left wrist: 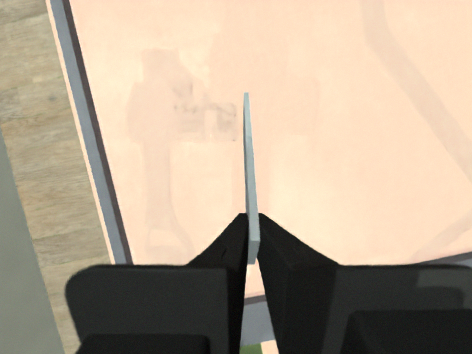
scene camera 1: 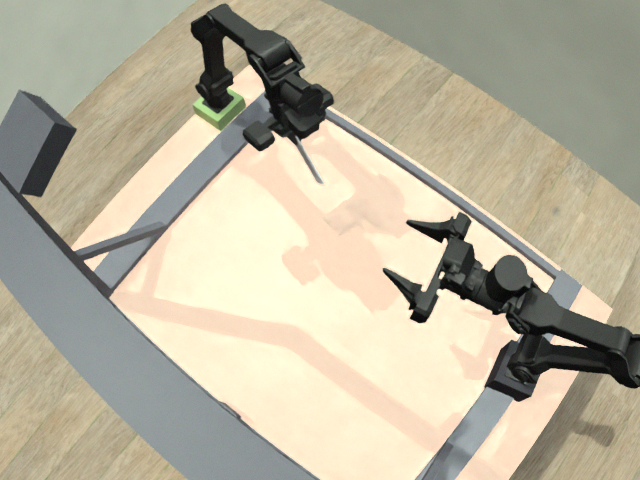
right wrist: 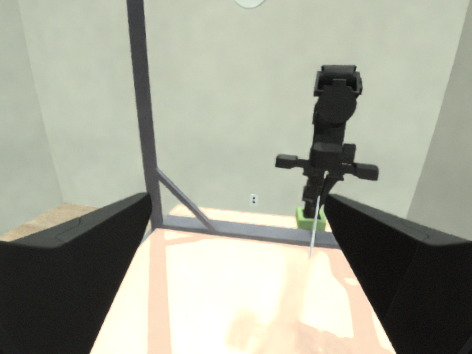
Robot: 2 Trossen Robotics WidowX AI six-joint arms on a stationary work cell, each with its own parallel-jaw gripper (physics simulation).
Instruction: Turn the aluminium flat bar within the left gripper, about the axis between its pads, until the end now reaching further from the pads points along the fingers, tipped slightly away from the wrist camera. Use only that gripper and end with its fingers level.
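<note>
The aluminium flat bar (scene camera 1: 310, 164) (left wrist: 249, 160) (right wrist: 314, 232) is a thin grey strip held in the air. My left gripper (scene camera 1: 295, 137) (left wrist: 250, 221) (right wrist: 317, 208) is shut on it near one end. In the left wrist view the short end sticks up between the pads towards the camera. The long end reaches forward past the fingertips, up the picture, and slants away from the camera. In the right wrist view the bar hangs steeply down, leaning slightly left at its lower end. The pad contact is partly hidden. My right gripper (scene camera 1: 397, 245) (right wrist: 239, 201) is wide open and empty.
Grey frame rails (scene camera 1: 180, 193) (left wrist: 92, 125) (right wrist: 250, 230) border the pale table top (scene camera 1: 227, 289). A grey upright (right wrist: 144, 115) with a slanted brace (right wrist: 185, 200) stands left in the right wrist view. The left arm stands on a green base (scene camera 1: 221, 119) (right wrist: 302, 222).
</note>
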